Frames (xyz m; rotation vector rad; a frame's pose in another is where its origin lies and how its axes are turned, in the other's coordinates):
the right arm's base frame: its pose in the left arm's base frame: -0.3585 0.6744 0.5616 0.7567 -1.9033 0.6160
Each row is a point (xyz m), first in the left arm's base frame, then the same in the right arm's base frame.
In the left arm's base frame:
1: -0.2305 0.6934 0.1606
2: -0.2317 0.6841 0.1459
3: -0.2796 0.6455 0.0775
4: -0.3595 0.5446 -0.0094
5: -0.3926 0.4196 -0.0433
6: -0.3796 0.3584 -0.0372
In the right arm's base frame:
1: -0.4125 -0.0417 0.0755
2: -0.4231 -0.0457 0.0886
3: -0.4593 -0.0306 0.1719
4: -0.4861 -0.0327 0.3248
5: -0.4753 -0.0904 0.4449
6: -0.4594 -0.1421 0.4771

